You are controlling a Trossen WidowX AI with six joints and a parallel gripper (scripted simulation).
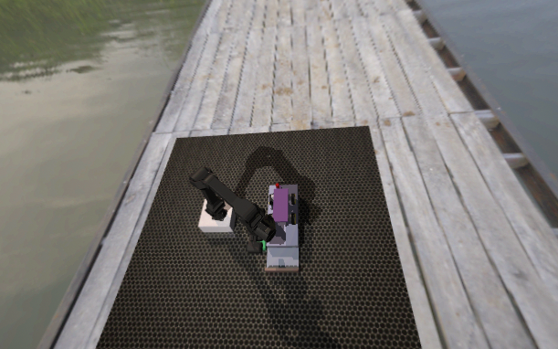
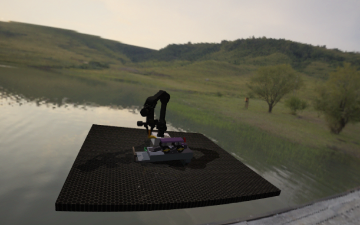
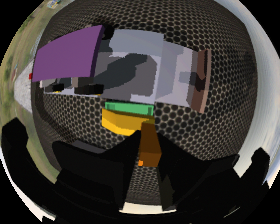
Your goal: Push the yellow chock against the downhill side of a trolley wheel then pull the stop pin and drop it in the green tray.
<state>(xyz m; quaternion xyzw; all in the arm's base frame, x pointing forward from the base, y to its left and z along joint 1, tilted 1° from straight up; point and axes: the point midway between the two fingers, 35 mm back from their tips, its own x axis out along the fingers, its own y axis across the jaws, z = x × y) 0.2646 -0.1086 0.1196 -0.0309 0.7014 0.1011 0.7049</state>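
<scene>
Right now the red-headed stop pin is 28 cm to the left of my gripper tip, 2 cm below it and 1 cm ahead of it. Round my gripper tip: purple trolley 17 cm to the left, 5 cm ahead, 4 cm below; then yellow chock 2 cm to the left, 1 cm below; then brown stop 12 cm below, 11 cm ahead, 9 cm to the right.
</scene>
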